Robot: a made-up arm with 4 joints. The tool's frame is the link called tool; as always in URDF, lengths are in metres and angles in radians. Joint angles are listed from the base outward.
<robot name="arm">
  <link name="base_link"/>
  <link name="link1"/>
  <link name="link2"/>
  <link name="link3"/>
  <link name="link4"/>
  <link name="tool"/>
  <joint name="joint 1" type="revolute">
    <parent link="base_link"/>
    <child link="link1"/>
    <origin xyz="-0.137 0.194 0.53" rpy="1.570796 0 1.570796"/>
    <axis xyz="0 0 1"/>
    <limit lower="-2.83" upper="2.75"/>
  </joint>
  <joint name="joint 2" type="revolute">
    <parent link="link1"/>
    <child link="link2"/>
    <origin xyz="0.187 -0.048 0.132" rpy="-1.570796 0 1.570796"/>
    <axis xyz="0 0 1"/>
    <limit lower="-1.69" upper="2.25"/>
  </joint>
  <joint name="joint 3" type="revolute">
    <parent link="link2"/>
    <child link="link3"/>
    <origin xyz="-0.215 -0.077 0.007" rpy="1.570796 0 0"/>
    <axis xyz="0 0 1"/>
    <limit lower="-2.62" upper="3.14"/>
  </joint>
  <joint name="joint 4" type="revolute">
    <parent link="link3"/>
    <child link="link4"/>
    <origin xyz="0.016 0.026 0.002" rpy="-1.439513 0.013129 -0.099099"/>
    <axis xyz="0 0 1"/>
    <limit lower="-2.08" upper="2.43"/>
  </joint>
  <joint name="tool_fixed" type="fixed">
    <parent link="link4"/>
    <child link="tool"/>
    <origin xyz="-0.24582 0.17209 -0.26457" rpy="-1.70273 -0.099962 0"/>
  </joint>
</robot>
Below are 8 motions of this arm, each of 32 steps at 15 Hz.
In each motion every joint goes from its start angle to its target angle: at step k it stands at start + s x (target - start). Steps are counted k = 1, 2, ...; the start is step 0. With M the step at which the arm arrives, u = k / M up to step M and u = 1 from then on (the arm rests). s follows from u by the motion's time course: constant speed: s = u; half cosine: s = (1 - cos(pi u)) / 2; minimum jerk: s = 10 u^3 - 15 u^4 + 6 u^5.
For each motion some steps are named. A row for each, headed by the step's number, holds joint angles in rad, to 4 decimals.
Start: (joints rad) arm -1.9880 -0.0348 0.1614 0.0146
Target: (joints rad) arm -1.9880 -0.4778 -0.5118 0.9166
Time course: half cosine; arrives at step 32
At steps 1, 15, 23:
1: -1.9880 -0.0359 0.1598 0.0168
15: -1.9880 -0.2346 -0.1422 0.4214
23: -1.9880 -0.3968 -0.3887 0.7517

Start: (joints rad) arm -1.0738 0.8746 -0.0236 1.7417
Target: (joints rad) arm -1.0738 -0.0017 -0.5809 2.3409
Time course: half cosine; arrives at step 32
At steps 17, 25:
17: -1.0738 0.3935 -0.3296 2.0707
25: -1.0738 0.0978 -0.5176 2.2729

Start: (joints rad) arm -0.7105 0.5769 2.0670 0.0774
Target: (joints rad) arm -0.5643 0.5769 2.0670 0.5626
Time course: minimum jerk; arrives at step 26
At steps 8, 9, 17, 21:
8: -0.6851 0.5769 2.0670 0.1615
9: -0.6770 0.5769 2.0670 0.1886
17: -0.5978 0.5769 2.0670 0.4514
21: -0.5719 0.5769 2.0670 0.5373

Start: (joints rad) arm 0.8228 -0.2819 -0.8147 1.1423
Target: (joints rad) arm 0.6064 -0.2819 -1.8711 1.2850
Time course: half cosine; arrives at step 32
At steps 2, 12, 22, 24, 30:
2: 0.8207 -0.2819 -0.8248 1.1437
12: 0.7560 -0.2819 -1.1408 1.1863
22: 0.6545 -0.2819 -1.6364 1.2533
24: 0.6381 -0.2819 -1.7164 1.2641
30: 0.6085 -0.2819 -1.8610 1.2836

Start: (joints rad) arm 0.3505 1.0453 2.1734 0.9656
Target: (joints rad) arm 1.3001 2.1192 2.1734 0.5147
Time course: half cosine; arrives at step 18
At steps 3, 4, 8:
3: 0.4141 1.1172 2.1734 0.9354
4: 0.4616 1.1709 2.1734 0.9129
8: 0.7429 1.4890 2.1734 0.7793

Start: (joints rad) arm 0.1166 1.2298 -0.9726 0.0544
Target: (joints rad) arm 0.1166 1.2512 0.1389 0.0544
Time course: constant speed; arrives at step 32
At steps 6, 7, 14, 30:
6: 0.1166 1.2338 -0.7642 0.0544
7: 0.1166 1.2345 -0.7295 0.0544
14: 0.1166 1.2392 -0.4863 0.0544
30: 0.1166 1.2499 0.0694 0.0544

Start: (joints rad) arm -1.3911 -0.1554 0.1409 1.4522
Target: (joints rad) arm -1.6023 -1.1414 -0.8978 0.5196
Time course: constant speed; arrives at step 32
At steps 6, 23, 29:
6: -1.4307 -0.3403 -0.0539 1.2773
23: -1.5429 -0.8641 -0.6057 0.7819
29: -1.5825 -1.0490 -0.8004 0.6070

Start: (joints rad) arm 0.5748 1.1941 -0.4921 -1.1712
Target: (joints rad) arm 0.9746 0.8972 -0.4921 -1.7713
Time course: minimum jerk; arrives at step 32
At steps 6, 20, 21, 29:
6: 0.5943 1.1796 -0.4921 -1.2005
20: 0.8646 0.9789 -0.4921 -1.6061
21: 0.8844 0.9642 -0.4921 -1.6359
29: 0.9718 0.8993 -0.4921 -1.7670

